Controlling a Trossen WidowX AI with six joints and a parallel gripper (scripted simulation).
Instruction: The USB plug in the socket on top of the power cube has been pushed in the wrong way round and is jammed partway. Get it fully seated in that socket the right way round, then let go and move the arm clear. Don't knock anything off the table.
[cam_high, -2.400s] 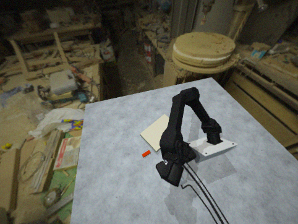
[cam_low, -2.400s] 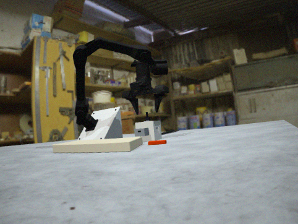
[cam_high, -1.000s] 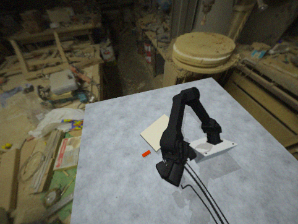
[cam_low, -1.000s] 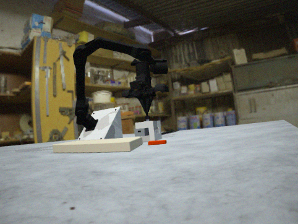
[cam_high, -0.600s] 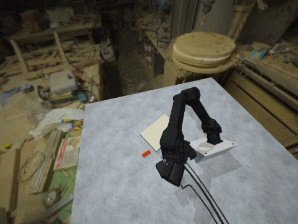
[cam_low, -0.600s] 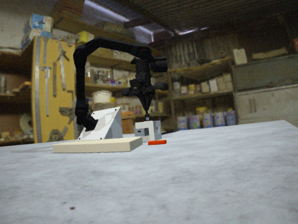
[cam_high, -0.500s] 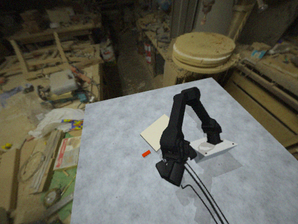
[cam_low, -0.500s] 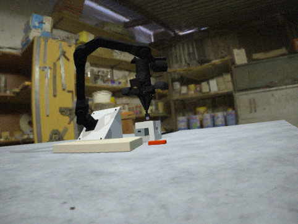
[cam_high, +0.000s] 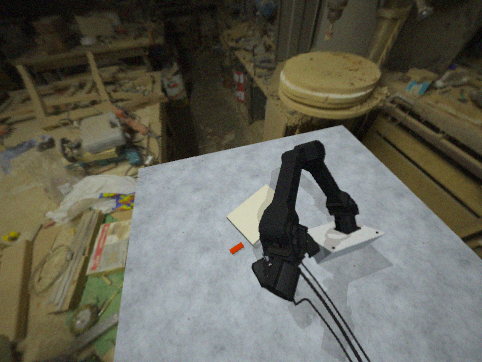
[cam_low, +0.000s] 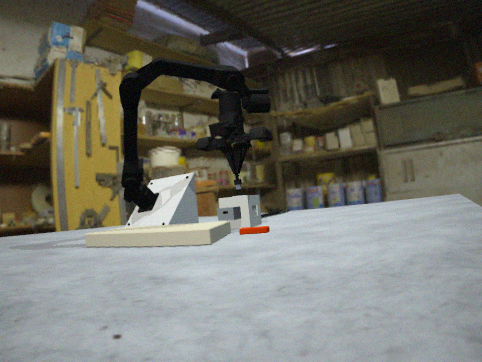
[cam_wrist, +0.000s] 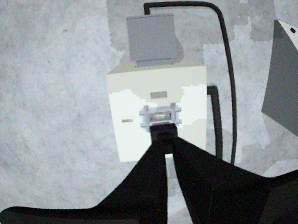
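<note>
Now: the USB plug 2 cm below my gripper tip. Also, from my gripper tip: flat beige board: 4 cm behind, 24 cm to the right, 12 cm below; orange block: 11 cm ahead, 14 cm to the right, 13 cm below; grey socket: 1 cm to the left, 6 cm below.
</note>
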